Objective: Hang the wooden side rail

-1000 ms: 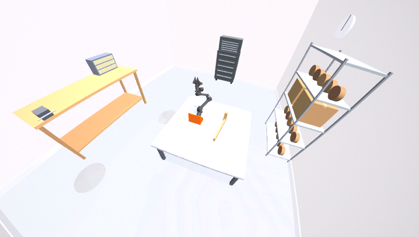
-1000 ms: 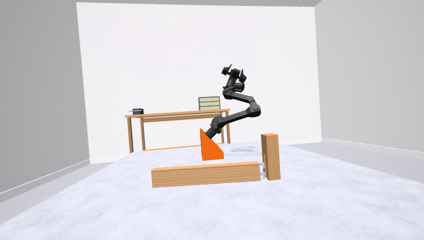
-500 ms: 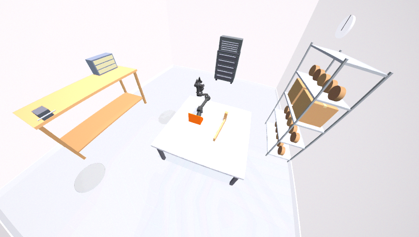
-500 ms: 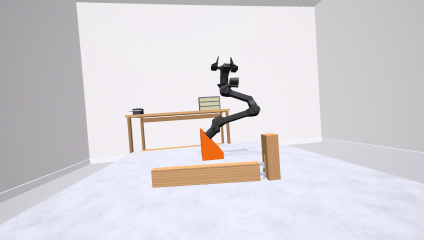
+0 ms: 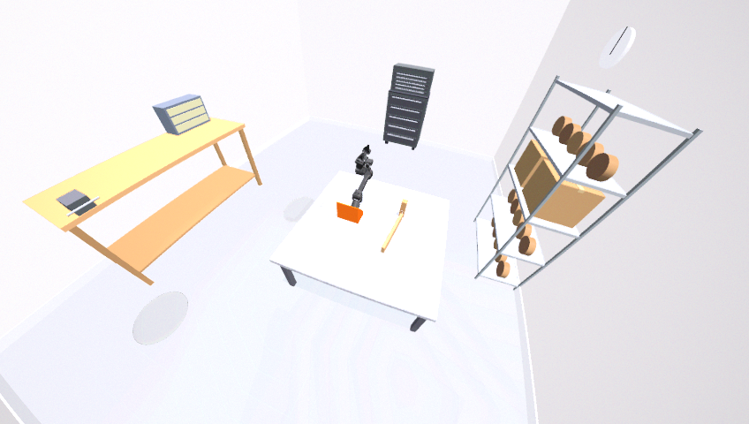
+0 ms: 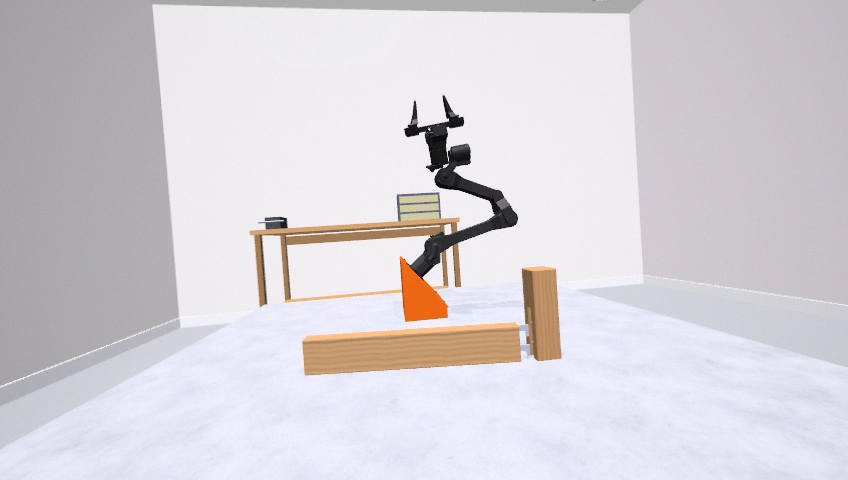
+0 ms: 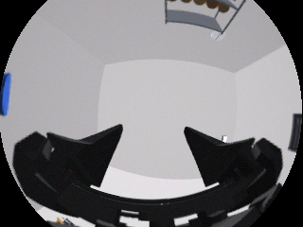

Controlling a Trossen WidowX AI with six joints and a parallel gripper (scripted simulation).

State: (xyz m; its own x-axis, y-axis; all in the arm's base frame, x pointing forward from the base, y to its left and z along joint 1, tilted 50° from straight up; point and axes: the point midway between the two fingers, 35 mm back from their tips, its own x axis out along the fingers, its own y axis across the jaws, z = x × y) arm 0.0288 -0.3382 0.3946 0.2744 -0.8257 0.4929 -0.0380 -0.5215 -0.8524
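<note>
Now: gripper tip 350 mm short of the headboard post, 140 mm to the right of it and 600 mm above it.
</note>
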